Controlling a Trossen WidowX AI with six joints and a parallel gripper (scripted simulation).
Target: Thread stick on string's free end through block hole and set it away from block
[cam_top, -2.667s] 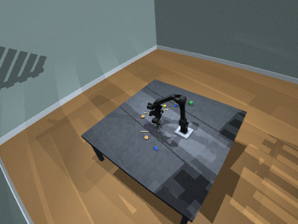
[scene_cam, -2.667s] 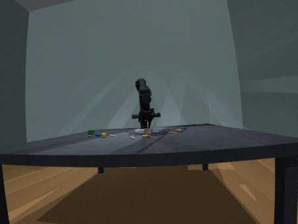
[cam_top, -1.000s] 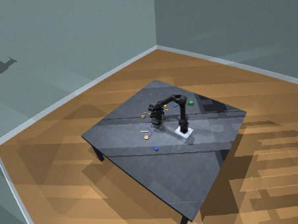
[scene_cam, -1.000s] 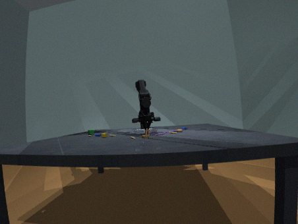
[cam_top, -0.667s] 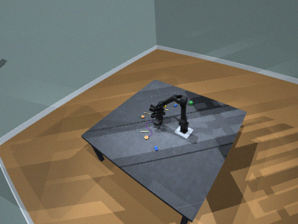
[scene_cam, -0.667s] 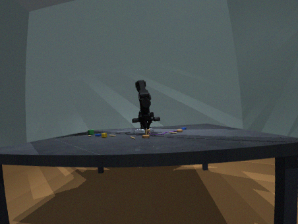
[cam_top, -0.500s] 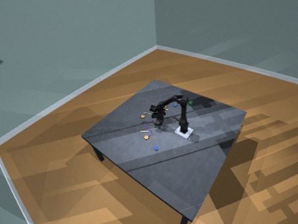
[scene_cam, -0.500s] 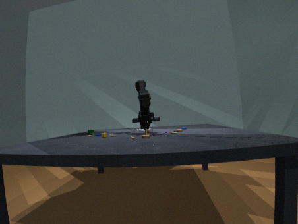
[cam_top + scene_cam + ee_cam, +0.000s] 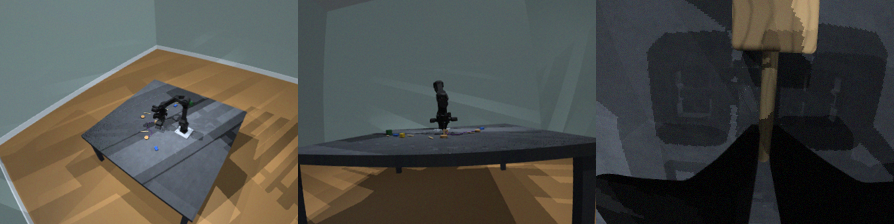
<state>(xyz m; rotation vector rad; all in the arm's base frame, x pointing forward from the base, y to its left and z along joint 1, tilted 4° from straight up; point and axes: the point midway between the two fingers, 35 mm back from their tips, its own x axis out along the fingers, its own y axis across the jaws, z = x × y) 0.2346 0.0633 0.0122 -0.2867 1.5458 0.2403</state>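
My gripper tip is now 6 cm short of the wooden block, 2 cm to the right of it and 1 cm below it. Also, from my gripper tip: yellow piece 24 cm to the right, 15 cm ahead, 1 cm above; then round wooden button 23 cm to the left; then thin wooden stick 4 cm ahead, 1 cm to the left, 1 cm above.
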